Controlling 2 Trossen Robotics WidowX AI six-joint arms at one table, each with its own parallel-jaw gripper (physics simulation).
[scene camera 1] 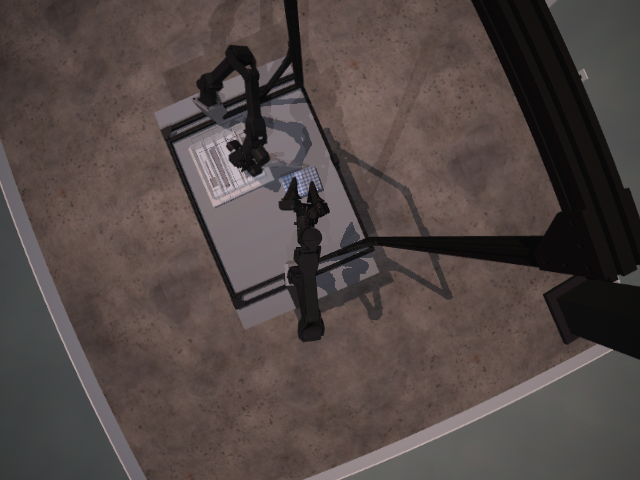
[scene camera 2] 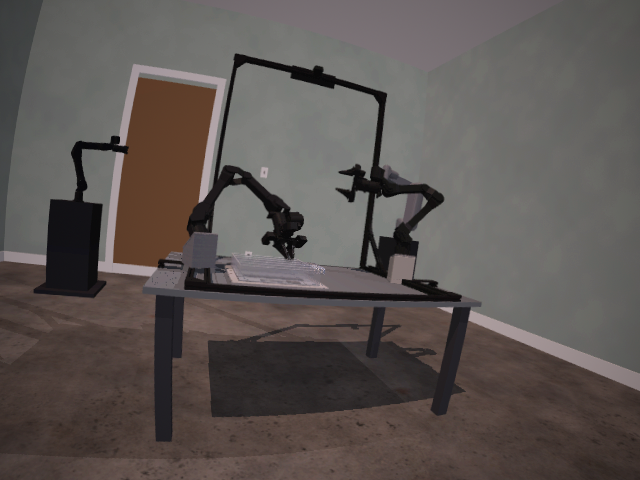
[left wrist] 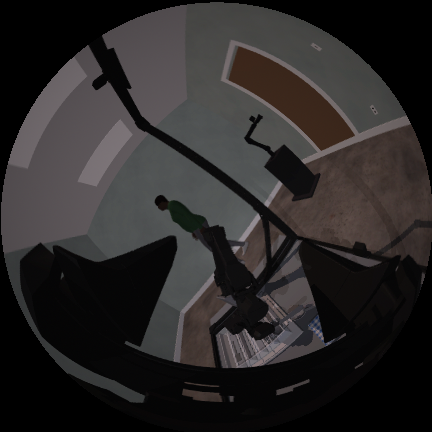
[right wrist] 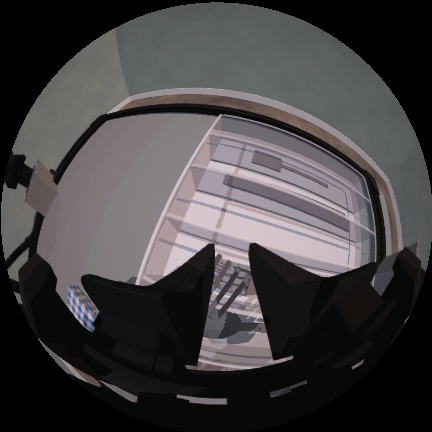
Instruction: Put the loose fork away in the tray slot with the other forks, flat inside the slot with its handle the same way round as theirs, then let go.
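My right gripper points down over the clear cutlery tray, shut on the loose fork. The loose fork's tines show between the fingers in the right wrist view, above the tray's near part; its handle is hidden. The forks in the tray are mostly hidden by the fingers and the held fork, and I cannot tell them apart from its tines. My left gripper is wide open and empty, high above the table on the right, well away from the tray.
A blue checked cloth lies on the table beside the tray, partly under the left gripper. Thin dividers part the tray's slots. A dark flat utensil lies in the far slot. A black frame runs along the table edge.
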